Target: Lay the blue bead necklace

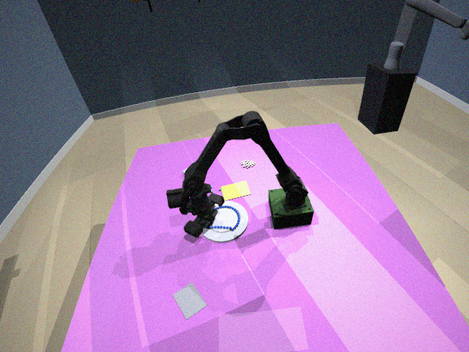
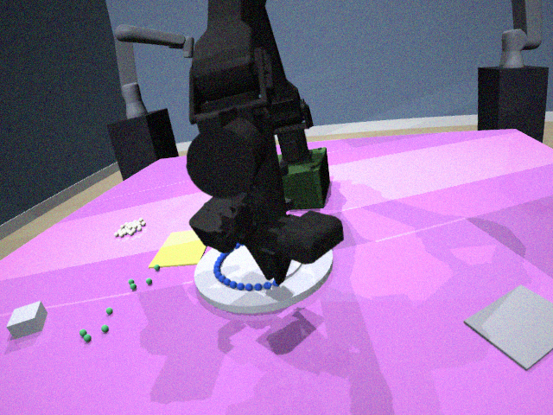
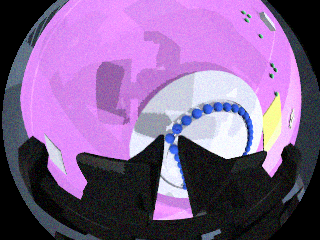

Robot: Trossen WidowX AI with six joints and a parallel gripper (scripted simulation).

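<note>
Now: gripper tip 6 cm past the round white bead board, 3 cm to the left of it and 1 cm above it. Also, from my gripper tip: yellow sheet 13 cm behind, 19 cm to the right, 1 cm below; then grey tile 9 cm ahead, 28 cm to the left, 1 cm below; then cube 9 cm ahead, 36 cm to the right.
</note>
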